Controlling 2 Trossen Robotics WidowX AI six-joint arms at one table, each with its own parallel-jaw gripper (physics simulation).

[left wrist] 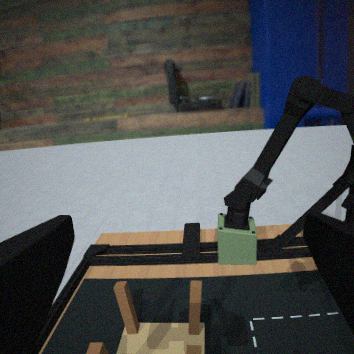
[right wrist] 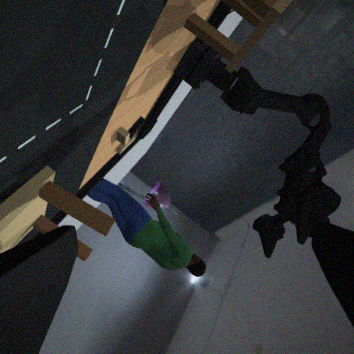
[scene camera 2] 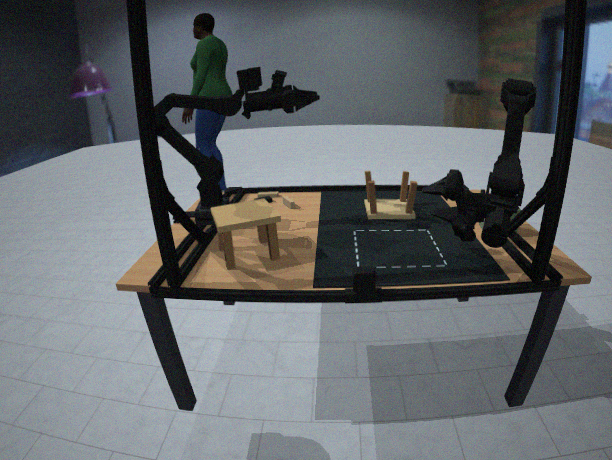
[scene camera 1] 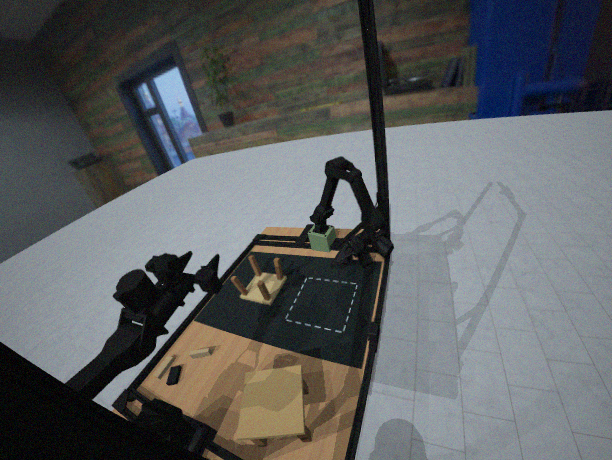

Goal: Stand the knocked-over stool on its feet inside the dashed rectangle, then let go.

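Observation:
The small stool (scene camera 1: 255,289) (scene camera 2: 392,208) (left wrist: 160,337) (right wrist: 25,215) is upside down on the dark mat, its pale seat down and its brown legs pointing up. It is outside the dashed rectangle (scene camera 1: 344,331) (scene camera 2: 355,231) (left wrist: 252,319) (right wrist: 86,102), to its left in scene camera 1 and behind it in scene camera 2. My left gripper (scene camera 1: 202,257) (scene camera 2: 317,96) (left wrist: 191,225) is open and empty, high above the table. My right gripper (scene camera 1: 354,261) (scene camera 2: 429,201) (right wrist: 196,236) is open and empty, beside the stool at its right in scene camera 2, apart from it.
A larger wooden stool (scene camera 1: 272,400) (scene camera 2: 245,215) stands upright on the bare wood. Pale blocks (scene camera 1: 201,352) (scene camera 2: 289,202) and a black block (scene camera 1: 174,375) lie near the table's far edge. A green block (scene camera 1: 321,240) (left wrist: 237,247) is under the right arm's base. A black frame surrounds the table.

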